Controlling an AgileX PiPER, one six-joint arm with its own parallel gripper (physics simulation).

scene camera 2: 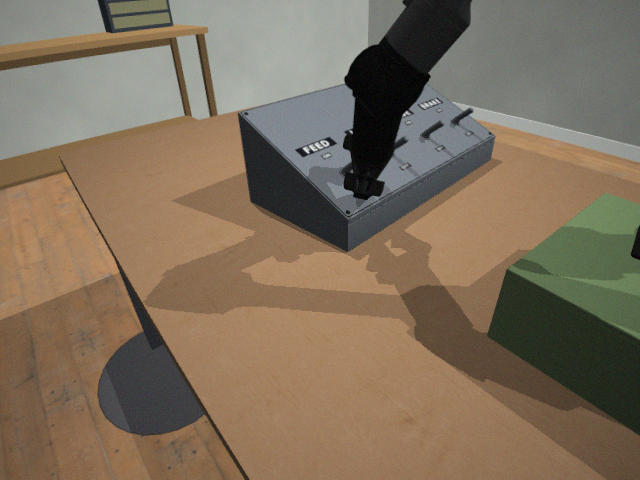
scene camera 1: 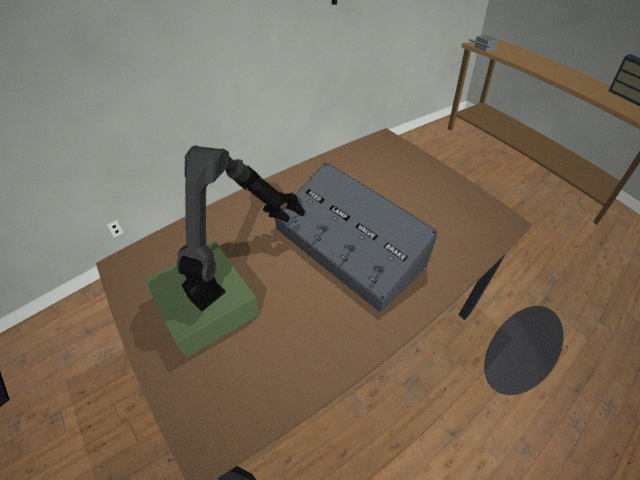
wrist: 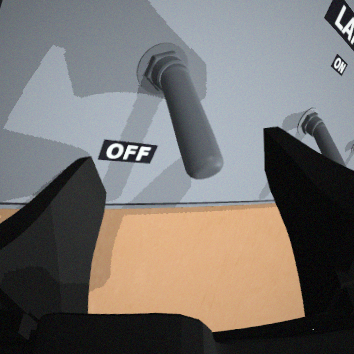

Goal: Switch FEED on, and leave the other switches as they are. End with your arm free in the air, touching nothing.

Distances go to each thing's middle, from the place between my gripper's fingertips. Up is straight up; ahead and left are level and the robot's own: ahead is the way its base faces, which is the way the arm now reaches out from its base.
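The feed lever (wrist: 201, 157) is 2 cm above my hand, and it sits 2 cm ahead of it and 1 cm to the left of it. As for the grey sloped switch box (scene camera 2: 293, 149), that is 2 cm below my hand, 18 cm to the right of it and 9 cm ahead of it.
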